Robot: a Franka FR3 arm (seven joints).
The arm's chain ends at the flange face. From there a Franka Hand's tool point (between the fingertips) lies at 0.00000 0.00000 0.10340 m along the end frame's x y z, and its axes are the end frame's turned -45 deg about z.
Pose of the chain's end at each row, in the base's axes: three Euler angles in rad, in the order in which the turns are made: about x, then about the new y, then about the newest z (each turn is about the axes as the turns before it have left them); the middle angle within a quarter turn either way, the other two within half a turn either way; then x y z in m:
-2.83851 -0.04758 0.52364 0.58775 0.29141 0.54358
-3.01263 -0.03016 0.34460 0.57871 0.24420 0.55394
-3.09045 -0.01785 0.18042 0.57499 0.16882 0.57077
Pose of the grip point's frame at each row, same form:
-2.83851 -0.04758 -0.26176 0.58283 0.32224 0.44500
-3.01263 -0.03016 -0.44080 0.57559 0.25749 0.45145
-3.09045 -0.01785 -0.60498 0.57314 0.17411 0.46752

